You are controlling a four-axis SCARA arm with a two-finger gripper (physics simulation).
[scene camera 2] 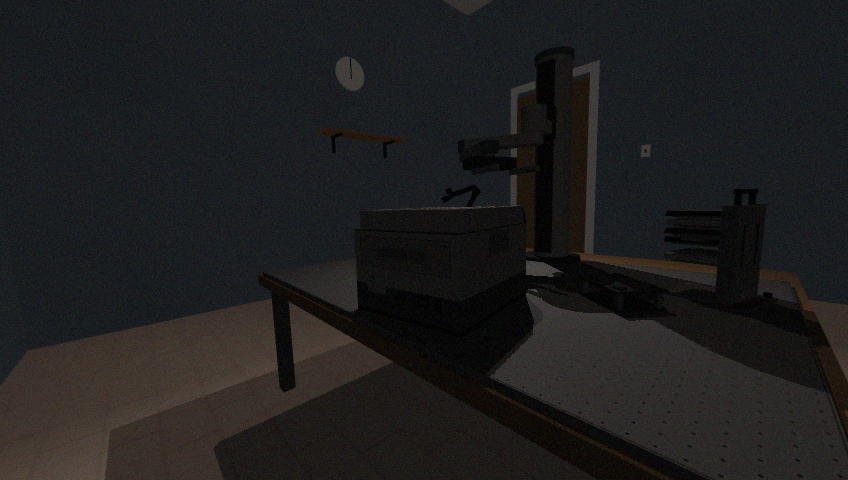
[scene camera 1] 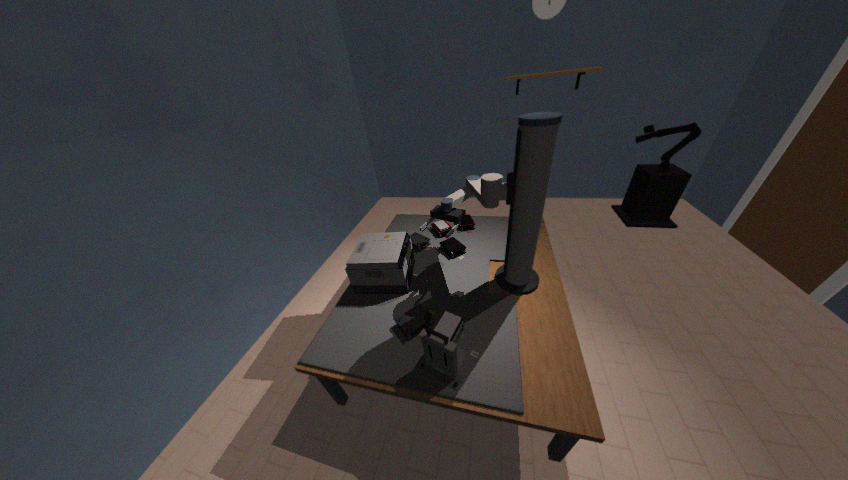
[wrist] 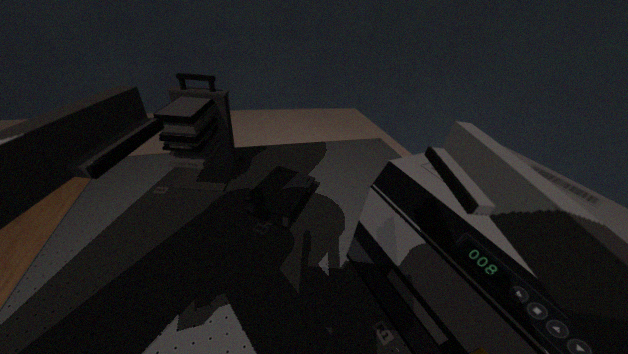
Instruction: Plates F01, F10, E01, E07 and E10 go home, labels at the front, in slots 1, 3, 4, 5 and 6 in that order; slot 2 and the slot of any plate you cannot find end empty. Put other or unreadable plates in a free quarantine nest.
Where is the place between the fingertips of my gripper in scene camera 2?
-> At 518,167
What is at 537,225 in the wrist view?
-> My gripper.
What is my gripper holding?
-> Nothing.
